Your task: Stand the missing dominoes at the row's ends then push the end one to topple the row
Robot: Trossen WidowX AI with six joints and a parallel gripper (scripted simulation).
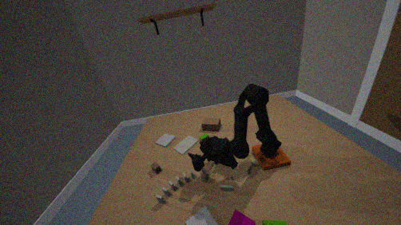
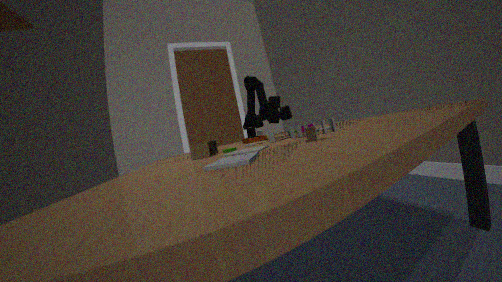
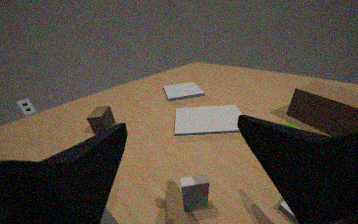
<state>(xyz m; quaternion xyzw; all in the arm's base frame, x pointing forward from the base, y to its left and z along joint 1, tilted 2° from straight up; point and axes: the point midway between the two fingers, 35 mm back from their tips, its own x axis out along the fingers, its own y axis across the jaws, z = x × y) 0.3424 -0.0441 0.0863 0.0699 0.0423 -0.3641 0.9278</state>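
Now: the green block 60 mm behind my gripper tip, 180 mm to the right of it and 100 mm below it. Round my gripper tip: brown cube (230 mm ahead, 80 mm below); white flat tile (10 mm ahead, 280 mm to the left, 100 mm below); white sheet (60 mm ahead, 150 mm to the right, 100 mm below).
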